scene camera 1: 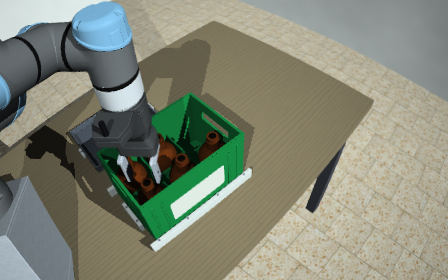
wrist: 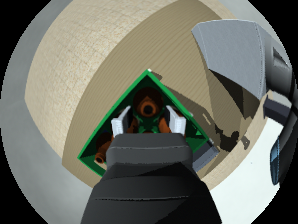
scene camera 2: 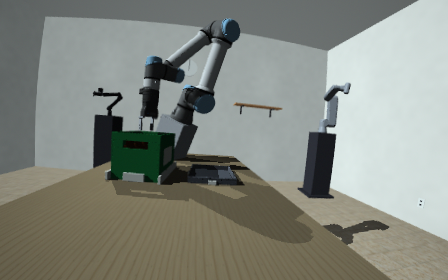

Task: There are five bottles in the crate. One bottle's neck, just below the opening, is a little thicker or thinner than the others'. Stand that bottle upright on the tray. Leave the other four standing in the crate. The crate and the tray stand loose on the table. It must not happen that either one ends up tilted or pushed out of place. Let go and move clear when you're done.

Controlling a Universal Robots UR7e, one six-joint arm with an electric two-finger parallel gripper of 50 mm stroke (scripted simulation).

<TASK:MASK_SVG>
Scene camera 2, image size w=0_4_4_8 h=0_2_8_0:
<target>dark grey tray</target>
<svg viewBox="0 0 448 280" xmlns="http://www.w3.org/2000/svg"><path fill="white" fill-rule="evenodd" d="M187 182L208 184L208 180L213 180L218 185L236 185L237 178L229 166L192 164Z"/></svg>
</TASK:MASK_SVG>
